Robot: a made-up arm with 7 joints. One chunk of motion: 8 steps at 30 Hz.
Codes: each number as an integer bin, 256 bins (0 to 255) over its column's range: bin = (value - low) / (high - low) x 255, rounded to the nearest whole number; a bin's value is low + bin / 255 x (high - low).
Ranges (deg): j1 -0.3..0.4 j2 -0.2..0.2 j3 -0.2..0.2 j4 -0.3..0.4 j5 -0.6..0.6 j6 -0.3..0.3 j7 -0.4..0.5
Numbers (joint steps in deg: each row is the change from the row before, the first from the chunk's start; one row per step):
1: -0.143 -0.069 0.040 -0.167 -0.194 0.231 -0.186
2: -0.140 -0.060 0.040 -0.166 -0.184 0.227 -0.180
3: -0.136 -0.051 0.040 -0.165 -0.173 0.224 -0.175
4: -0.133 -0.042 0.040 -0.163 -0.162 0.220 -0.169
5: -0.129 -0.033 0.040 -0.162 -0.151 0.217 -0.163
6: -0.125 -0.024 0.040 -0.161 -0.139 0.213 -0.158
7: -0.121 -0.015 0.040 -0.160 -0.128 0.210 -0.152
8: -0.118 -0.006 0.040 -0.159 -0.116 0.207 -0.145
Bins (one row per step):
1: 57 84 153 48 86 226 61
2: 58 89 153 49 88 224 62
3: 60 95 153 49 91 223 64
4: 61 101 153 50 93 221 65
5: 62 106 153 50 95 220 67
6: 64 112 153 51 98 218 69
7: 65 118 153 51 100 217 70
8: 66 124 153 51 103 215 72

